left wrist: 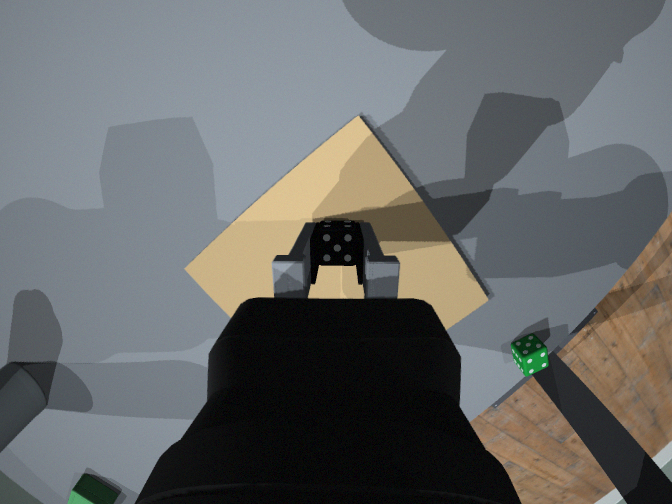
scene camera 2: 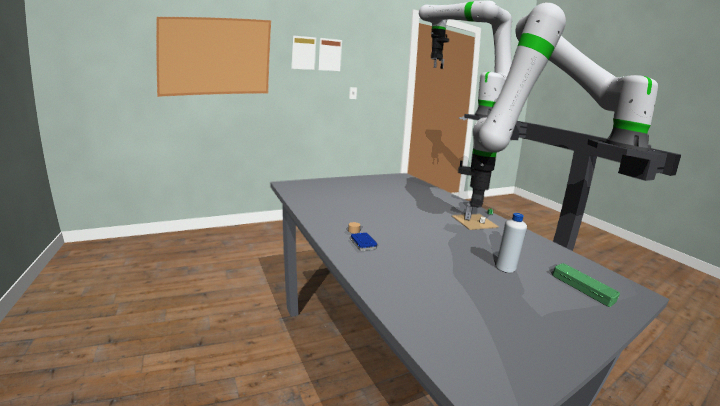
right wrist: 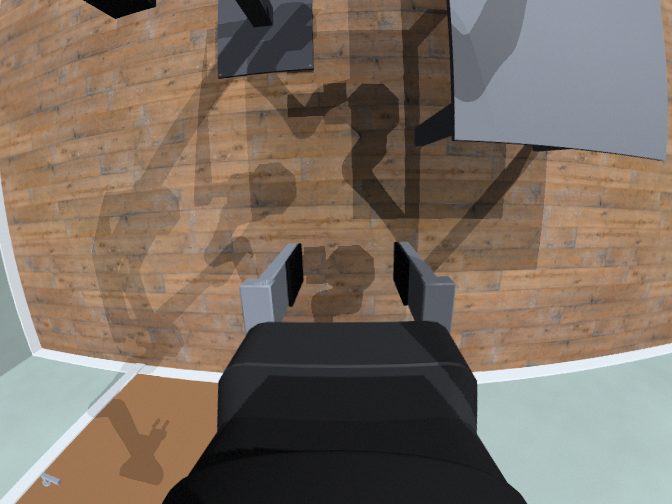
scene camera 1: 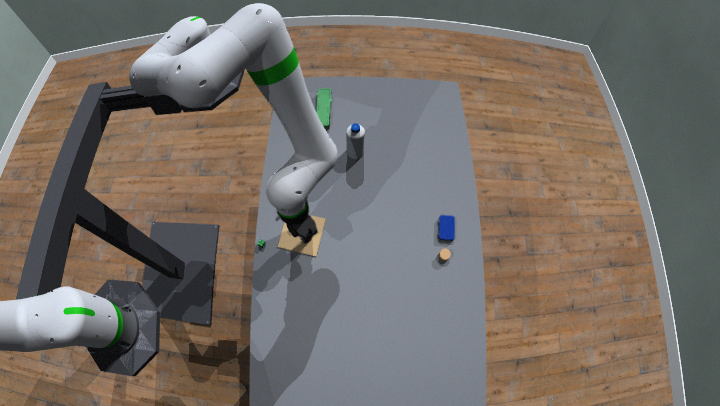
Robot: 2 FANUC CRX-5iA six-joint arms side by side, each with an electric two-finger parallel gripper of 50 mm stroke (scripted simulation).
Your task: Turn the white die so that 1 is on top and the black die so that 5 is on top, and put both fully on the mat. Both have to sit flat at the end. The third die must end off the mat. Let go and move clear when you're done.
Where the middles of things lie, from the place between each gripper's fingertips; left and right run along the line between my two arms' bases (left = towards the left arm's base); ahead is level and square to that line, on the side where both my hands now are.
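My left gripper is 10 mm above the black die [left wrist: 337, 240]. Measured from my left hand: the white bottle [scene camera 2: 514, 232] is 370 mm to the left, 110 mm ahead and 50 mm above; the tan mat [scene camera 1: 287, 241] is 20 mm to the left, 20 mm behind and 30 mm below; the green die [left wrist: 530, 354] is 50 mm to the right, 160 mm behind and 20 mm below.
Measured from my right hand: the green die is 18 cm ahead, 89 cm to the left and 67 cm below; the black die is 34 cm ahead, 94 cm to the left and 66 cm below; the tan mat is 31 cm ahead, 96 cm to the left and 68 cm below.
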